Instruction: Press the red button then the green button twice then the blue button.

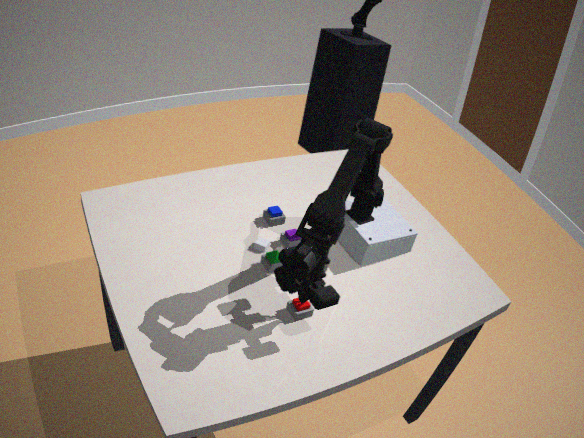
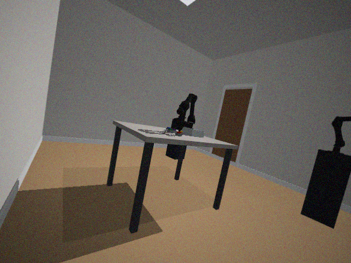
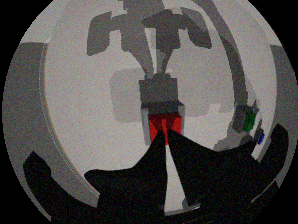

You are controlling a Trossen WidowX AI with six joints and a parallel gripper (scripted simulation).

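My gripper tip is 17 cm to the left of the green button, 4 cm past it and 1 cm above it. From my gripper tip the other things lie so: red button: 1 cm below; then purple button: 22 cm to the right, 14 cm behind, 1 cm below; then small white block: 25 cm to the right, 6 cm behind, 3 cm below.
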